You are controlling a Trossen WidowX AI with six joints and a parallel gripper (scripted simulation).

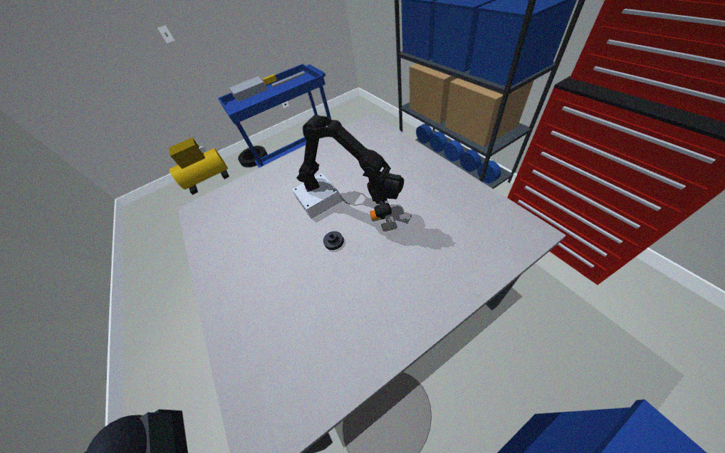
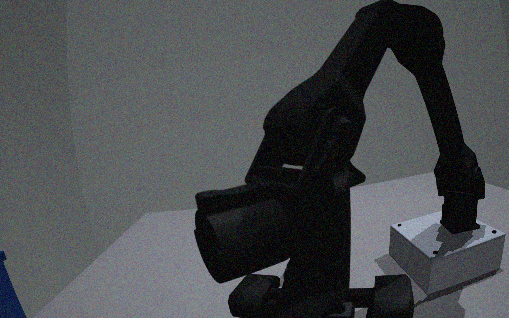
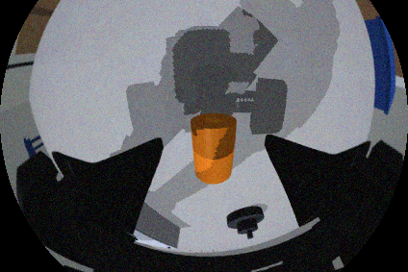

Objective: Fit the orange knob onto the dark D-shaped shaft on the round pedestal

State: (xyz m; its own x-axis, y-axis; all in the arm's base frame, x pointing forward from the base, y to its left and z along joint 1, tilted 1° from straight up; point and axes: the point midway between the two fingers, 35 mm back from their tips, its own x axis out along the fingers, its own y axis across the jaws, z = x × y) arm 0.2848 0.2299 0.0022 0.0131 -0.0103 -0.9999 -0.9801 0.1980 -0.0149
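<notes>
The orange knob is 2 cm to the right of my gripper tip and 1 cm below it. From my gripper tip the other things lie so: dark round pedestal (3 cm ahead, 24 cm to the right).
</notes>
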